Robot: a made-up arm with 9 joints. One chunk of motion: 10 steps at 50 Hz.
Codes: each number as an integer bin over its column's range. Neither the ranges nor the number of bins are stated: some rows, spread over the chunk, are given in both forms.
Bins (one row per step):
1: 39 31 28 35 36 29 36 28 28
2: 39 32 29 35 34 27 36 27 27
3: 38 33 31 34 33 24 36 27 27
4: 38 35 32 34 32 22 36 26 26
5: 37 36 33 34 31 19 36 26 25
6: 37 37 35 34 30 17 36 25 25
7: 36 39 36 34 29 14 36 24 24
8: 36 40 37 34 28 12 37 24 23
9: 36 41 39 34 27 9 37 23 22
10: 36 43 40 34 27 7 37 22 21
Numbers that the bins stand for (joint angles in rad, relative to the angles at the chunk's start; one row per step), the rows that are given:
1: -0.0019 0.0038 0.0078 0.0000 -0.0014 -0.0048 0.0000 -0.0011 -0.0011
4: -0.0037 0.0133 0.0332 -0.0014 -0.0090 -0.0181 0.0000 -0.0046 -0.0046
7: -0.0071 0.0229 0.0586 -0.0014 -0.0148 -0.0333 0.0000 -0.0081 -0.0081
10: -0.0071 0.0324 0.0840 -0.0014 -0.0186 -0.0467 0.0011 -0.0116 -0.0133
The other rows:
2: -0.0019 0.0062 0.0141 0.0000 -0.0052 -0.0086 0.0000 -0.0029 -0.0029
3: -0.0037 0.0086 0.0268 -0.0014 -0.0071 -0.0143 0.0000 -0.0029 -0.0029
5: -0.0054 0.0157 0.0395 -0.0014 -0.0110 -0.0238 0.0000 -0.0046 -0.0063
6: -0.0054 0.0181 0.0522 -0.0014 -0.0129 -0.0276 0.0000 -0.0063 -0.0063
8: -0.0071 0.0252 0.0649 -0.0014 -0.0167 -0.0371 0.0011 -0.0081 -0.0098
9: -0.0071 0.0276 0.0776 -0.0014 -0.0186 -0.0429 0.0011 -0.0098 -0.0116

